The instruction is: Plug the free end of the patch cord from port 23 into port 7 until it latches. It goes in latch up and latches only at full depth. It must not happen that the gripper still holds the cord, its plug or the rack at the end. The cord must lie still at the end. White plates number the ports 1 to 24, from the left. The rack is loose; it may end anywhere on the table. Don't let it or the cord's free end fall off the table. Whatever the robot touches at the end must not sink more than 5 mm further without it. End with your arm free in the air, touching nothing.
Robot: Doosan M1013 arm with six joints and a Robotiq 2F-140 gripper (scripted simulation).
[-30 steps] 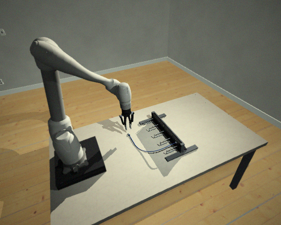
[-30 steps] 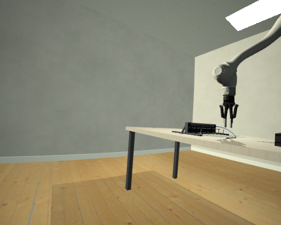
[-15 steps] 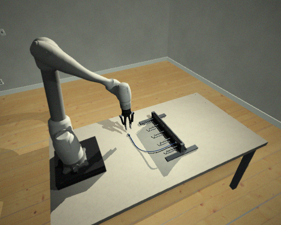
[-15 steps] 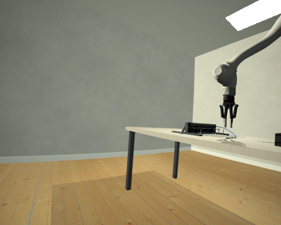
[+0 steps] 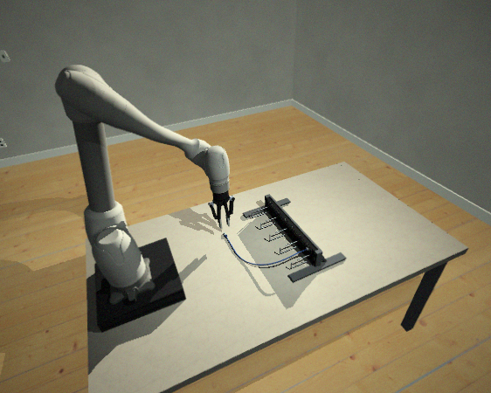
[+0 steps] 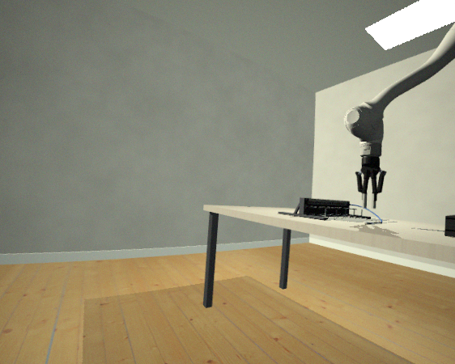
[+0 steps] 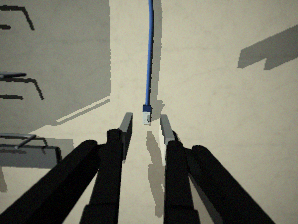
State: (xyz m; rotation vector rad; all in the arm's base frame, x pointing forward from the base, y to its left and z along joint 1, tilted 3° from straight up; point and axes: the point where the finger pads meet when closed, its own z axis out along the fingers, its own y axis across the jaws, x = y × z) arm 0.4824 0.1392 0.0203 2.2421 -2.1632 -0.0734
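My gripper is now 10 mm to the right of the cord plug and 100 mm above it.
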